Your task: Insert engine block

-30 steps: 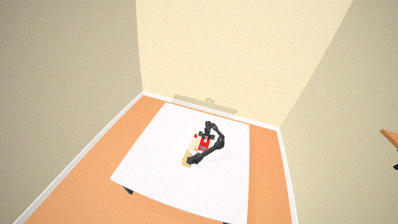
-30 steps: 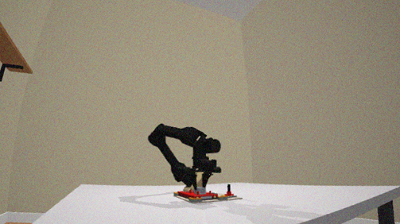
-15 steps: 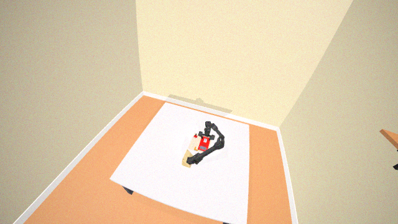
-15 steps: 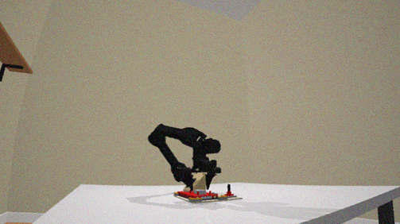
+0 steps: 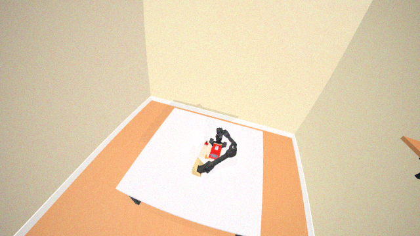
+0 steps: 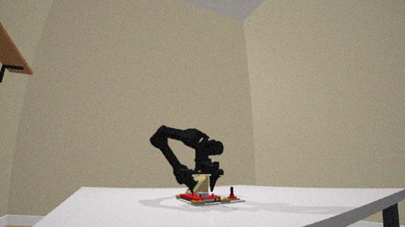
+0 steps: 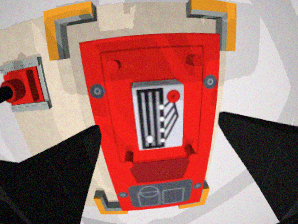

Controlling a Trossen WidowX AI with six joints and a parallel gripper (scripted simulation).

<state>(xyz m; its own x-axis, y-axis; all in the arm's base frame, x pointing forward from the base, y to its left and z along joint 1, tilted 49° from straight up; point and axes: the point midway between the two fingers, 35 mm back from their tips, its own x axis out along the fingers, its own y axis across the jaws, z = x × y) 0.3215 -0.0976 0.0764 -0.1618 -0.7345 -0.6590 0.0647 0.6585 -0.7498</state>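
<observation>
The engine block lies 10 mm to the left of my gripper tip and 20 mm below it. The rest, counted from my gripper tip: tan board 20 mm behind, 30 mm to the left, 30 mm below.
</observation>
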